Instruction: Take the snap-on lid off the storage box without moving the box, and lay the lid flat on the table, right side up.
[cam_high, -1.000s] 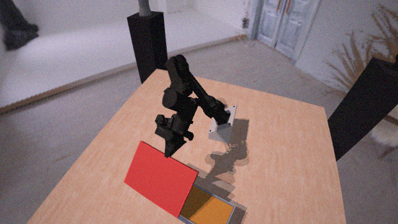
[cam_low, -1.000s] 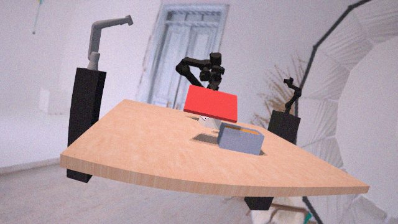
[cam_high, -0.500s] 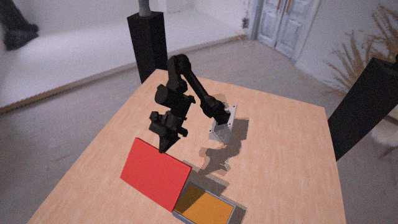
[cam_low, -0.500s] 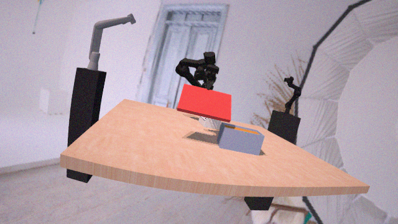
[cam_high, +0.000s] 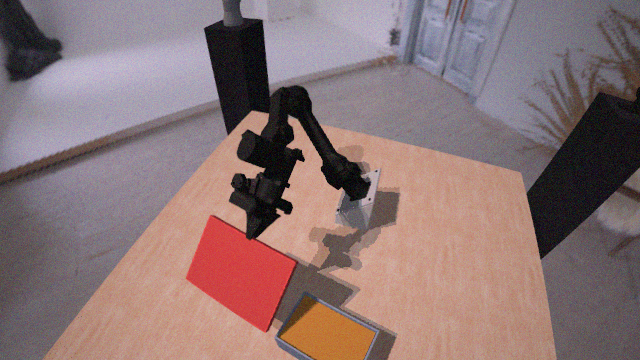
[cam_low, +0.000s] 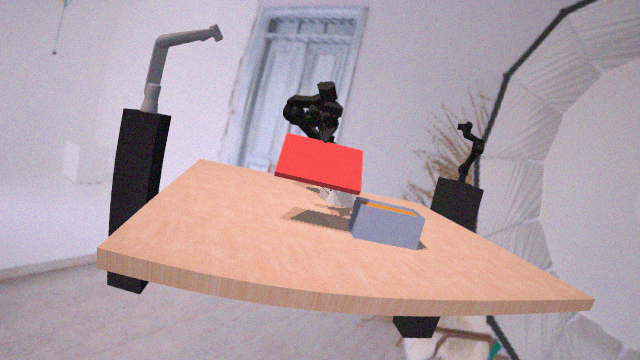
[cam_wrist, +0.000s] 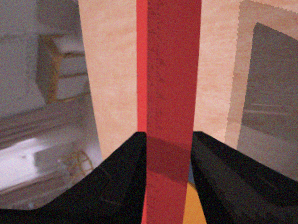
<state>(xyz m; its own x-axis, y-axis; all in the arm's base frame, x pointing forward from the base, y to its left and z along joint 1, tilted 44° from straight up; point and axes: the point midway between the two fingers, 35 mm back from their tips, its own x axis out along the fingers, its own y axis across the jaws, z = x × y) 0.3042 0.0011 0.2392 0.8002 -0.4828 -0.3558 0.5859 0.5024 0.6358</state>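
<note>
My gripper tip is 70 mm short of the red lid, 50 mm above it and 10 mm to the left of it. Also, from my gripper tip: grey-blue storage box (220 mm to the left, 180 mm below, 90 mm ahead).
</note>
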